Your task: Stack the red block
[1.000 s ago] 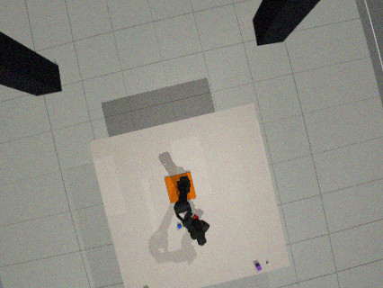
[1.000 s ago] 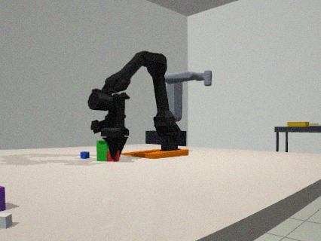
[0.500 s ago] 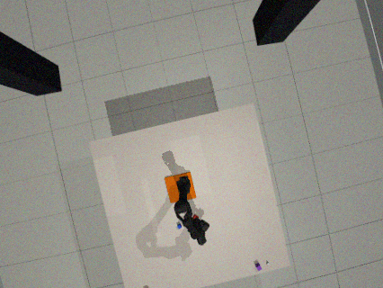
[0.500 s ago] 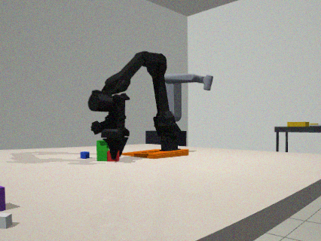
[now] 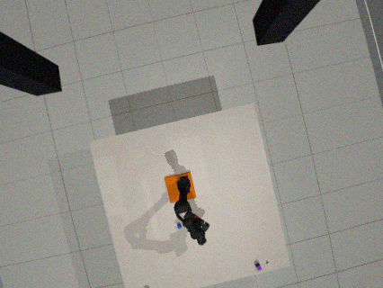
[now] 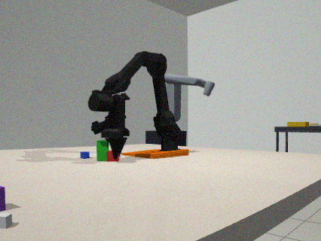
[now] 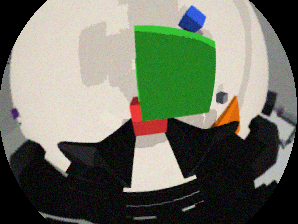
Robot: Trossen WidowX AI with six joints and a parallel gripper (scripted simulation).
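Right now my gripper tip is 14 cm to the left of the blue block and 5 cm short of it. From my gripper tip the other things lie so: red block: 1 cm to the right, 1 cm ahead, 1 cm above; purple block: 46 cm ahead, 41 cm to the left, 1 cm above.
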